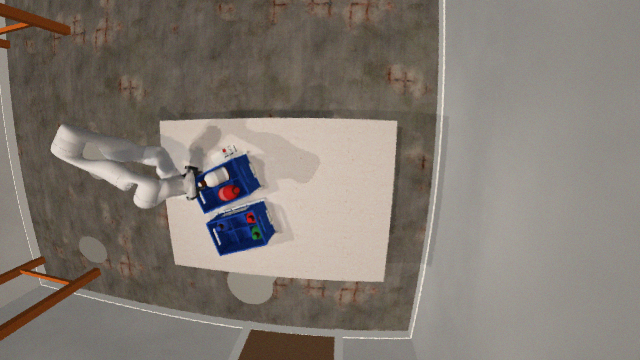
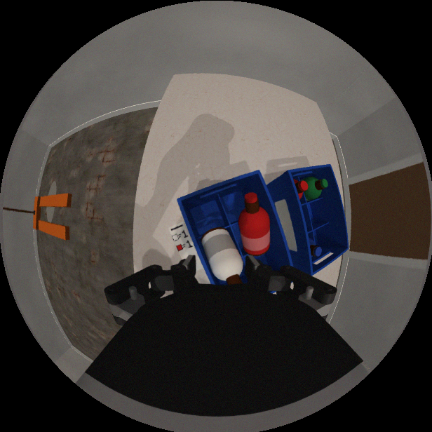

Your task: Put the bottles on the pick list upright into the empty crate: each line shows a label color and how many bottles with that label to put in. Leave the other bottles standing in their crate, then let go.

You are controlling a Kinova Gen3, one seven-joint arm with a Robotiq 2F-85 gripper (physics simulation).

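Places are measured from the arm's base along level axes (x ahead, y left, z up), in centimetres.
Where they show: gripper, fingertip midpoint: (image 1: 202, 180).
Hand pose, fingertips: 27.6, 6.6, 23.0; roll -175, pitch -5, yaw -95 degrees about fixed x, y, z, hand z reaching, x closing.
Things, the pixels of their centre, and the offset from my fingertips, as dx, dy, dz. "spot": a spot on its surface instead. Level surfaces: height alone.
- white bottle, body centre: (image 1: 213, 178) -4.5, -2.6, -17.9
- upper crate, surface spot: (image 1: 251, 172) spot: +13.0, -2.7, -27.0
- pick list, body centre: (image 1: 224, 154) -2.3, +8.1, -30.9
- second blue crate, body centre: (image 1: 241, 227) +4.1, -30.5, -22.3
- green bottle, body centre: (image 1: 259, 231) +13.3, -33.0, -22.5
- blue-capped bottle, body centre: (image 1: 224, 223) -5.3, -27.6, -22.5
- pale table, surface height: dz -31.0
A white bottle (image 1: 216, 176) (image 2: 227, 262) with a pale grey label leans far over in the upper crate (image 1: 251, 172) (image 2: 220, 185), its dark neck towards my gripper. A red bottle (image 1: 229, 192) (image 2: 255, 229) with a pink label stands beside it in the same crate. My gripper (image 1: 195, 184) (image 2: 220, 263) is open and empty at the crate's near end, close to the white bottle's neck; its cap is partly hidden. The pick list (image 1: 229, 150) (image 2: 181, 240) shows a white mark with 1 and a red mark with 1.
The second blue crate (image 1: 245, 248) (image 2: 340, 212) stands alongside, holding a red bottle (image 1: 251, 218) (image 2: 302, 186), a green bottle (image 1: 256, 233) (image 2: 313, 189) and a blue-capped bottle (image 1: 220, 227) (image 2: 316, 251). Both crates have raised walls and inner dividers and stand on the pale table (image 1: 340, 200) (image 2: 270, 120).
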